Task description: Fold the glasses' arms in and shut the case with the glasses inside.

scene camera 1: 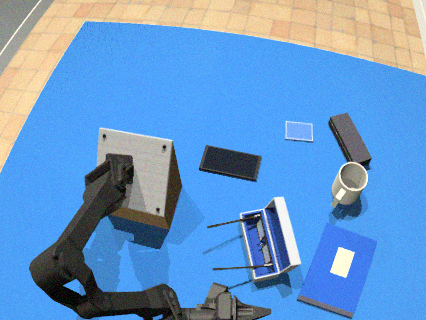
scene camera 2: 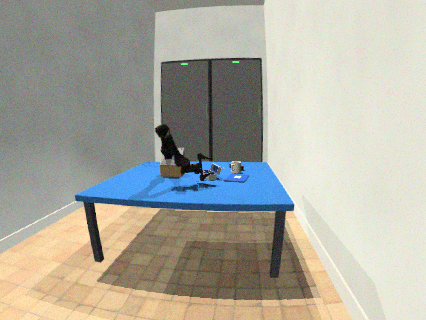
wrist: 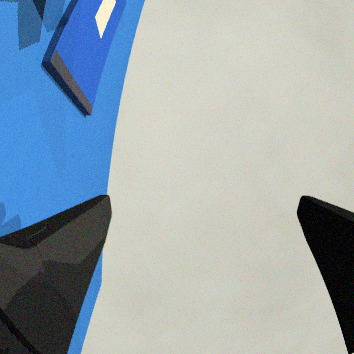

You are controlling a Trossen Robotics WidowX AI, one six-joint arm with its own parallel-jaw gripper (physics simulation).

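Places are measured from the arm's base along level axes (x ahead, y left, z up), in centimetres.
Where they show: gripper, between the fingertips: [scene camera 1: 270, 318] [scene camera 2: 213, 165] [wrist: 209, 205]; arm's base, origin of its link: [scene camera 1: 119, 168] [scene camera 2: 168, 155].
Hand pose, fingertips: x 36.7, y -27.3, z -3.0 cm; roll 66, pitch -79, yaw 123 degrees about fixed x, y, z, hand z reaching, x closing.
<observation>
Things, the pixels of their top centre, and the offset from my fingertips. "*": a spot on its surface instead. Level surfaces: height alone.
- glasses case, a spot on its surface: [scene camera 1: 291, 243] * dx +2.8, dy +17.9, dz -3.6 cm
- blue notebook, centre of its top: [wrist: 101, 19] [scene camera 1: 340, 269] [scene camera 2: 237, 177] dx +16.7, dy +15.0, dz -11.8 cm
- mug, a spot on its surface: [scene camera 1: 354, 176] * dx +19.2, dy +39.8, dz -9.5 cm
- dark closed box, centre of its top: [scene camera 1: 351, 136] dx +18.4, dy +51.8, dz -9.1 cm
- black phone, centre of its top: [scene camera 1: 230, 161] dx -13.8, dy +40.9, dz -11.8 cm
- light-blue card, centre of its top: [scene camera 1: 299, 130] dx +3.7, dy +53.5, dz -12.1 cm
- blue table, height of its surface: dz -12.6 cm
The glasses case [scene camera 1: 291, 243] [scene camera 2: 215, 170] stands open on the table, white outside and blue inside, its lid raised on the right side. The glasses [scene camera 1: 262, 241] lie in the case's tray with both thin dark arms unfolded, sticking out over the left edge; the upper arm [scene camera 1: 231, 223] and the lower arm [scene camera 1: 235, 268] are roughly parallel. My gripper [wrist: 209, 205] is open and empty. In scene camera 1 it is at the bottom edge, below and left of the case, and its far finger is partly cut off. The case does not show in the wrist view.
A blue notebook [scene camera 1: 324, 285] [scene camera 2: 231, 179] [wrist: 82, 65] lies right of the case. A mug [scene camera 1: 354, 176] [scene camera 2: 236, 167] stands above the notebook, near a dark closed box [scene camera 1: 351, 139]. A black phone [scene camera 1: 230, 163], a light-blue card [scene camera 1: 299, 131] and the arm's wooden base block [scene camera 1: 150, 170] [scene camera 2: 171, 171] are on the blue table [scene camera 1: 175, 75] [scene camera 2: 150, 192].
</observation>
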